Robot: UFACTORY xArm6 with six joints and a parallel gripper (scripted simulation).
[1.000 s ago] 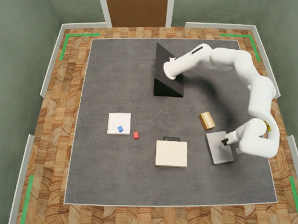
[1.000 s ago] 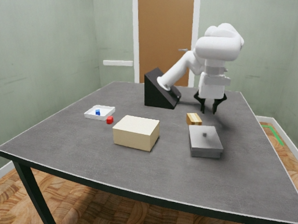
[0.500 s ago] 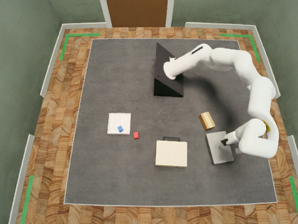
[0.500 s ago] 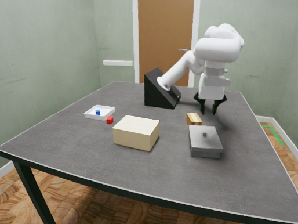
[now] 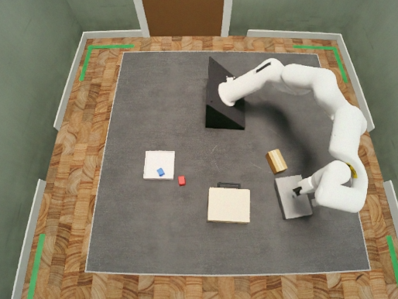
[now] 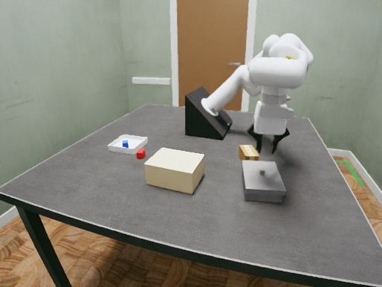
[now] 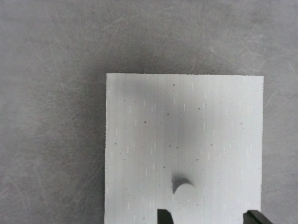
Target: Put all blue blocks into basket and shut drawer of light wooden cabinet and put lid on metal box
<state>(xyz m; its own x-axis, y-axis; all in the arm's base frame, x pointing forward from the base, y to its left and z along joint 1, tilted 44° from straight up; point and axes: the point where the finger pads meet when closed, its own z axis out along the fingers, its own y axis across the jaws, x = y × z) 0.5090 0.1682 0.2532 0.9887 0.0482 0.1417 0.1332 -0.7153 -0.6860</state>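
Now: hand 110 mm above the flat lid. Round my hand: grey metal box (130 mm below); light wooden cabinet (30 mm ahead, 310 mm to the right, 120 mm below); brown cardboard box (180 mm behind, 50 mm to the right, 120 mm below).
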